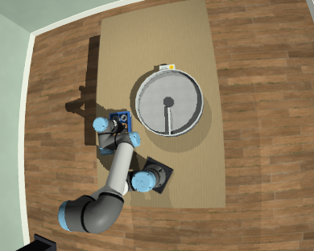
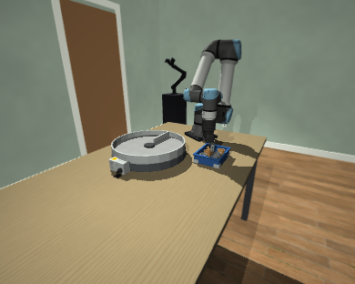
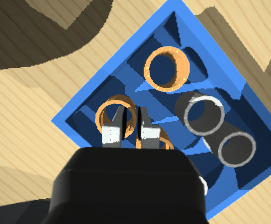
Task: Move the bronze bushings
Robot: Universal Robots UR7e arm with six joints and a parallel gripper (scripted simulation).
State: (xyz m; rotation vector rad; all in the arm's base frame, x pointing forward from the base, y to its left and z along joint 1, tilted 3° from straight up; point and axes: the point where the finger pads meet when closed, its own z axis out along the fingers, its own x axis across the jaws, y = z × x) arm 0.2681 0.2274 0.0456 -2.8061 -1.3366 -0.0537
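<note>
Now: the blue crate 40 mm ahead of my hand, 30 mm to the left of it and 20 mm below it. Also, from my hand: turntable (200 mm ahead, 300 mm to the right, 10 mm above).
</note>
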